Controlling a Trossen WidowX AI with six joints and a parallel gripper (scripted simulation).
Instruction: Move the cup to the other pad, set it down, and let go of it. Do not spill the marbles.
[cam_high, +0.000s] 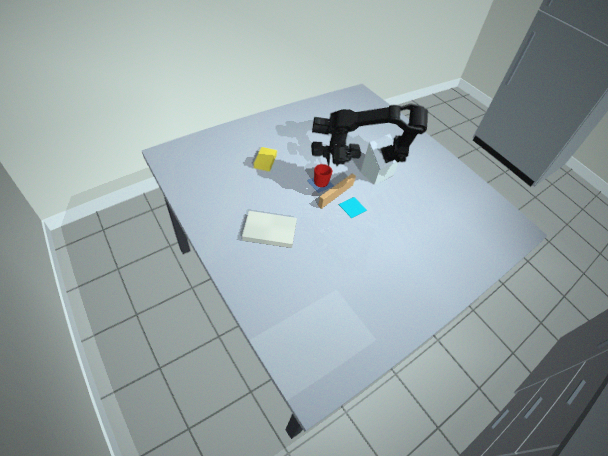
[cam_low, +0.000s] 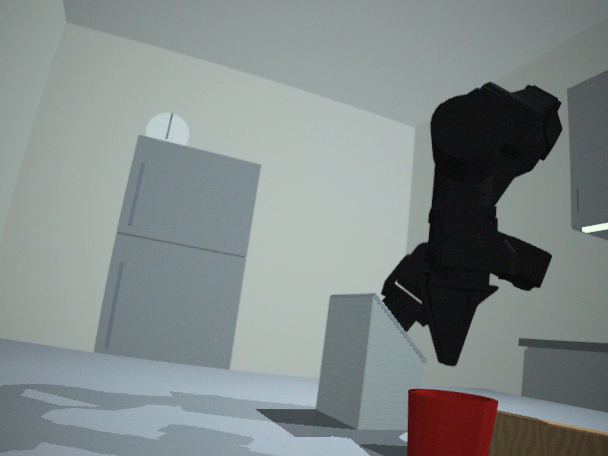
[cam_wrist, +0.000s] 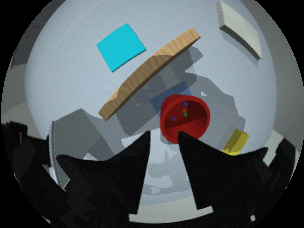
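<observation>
The red cup lies 60 mm below my gripper tip, 30 mm ahead of it and 20 mm to the right of it. Round my gripper tip: bright cyan pad (160 mm to the left, 110 mm below); then pale blue pad (110 mm below, 30 mm ahead, 10 mm to the right); then wooden block (80 mm below, 70 mm to the left, 20 mm ahead).
</observation>
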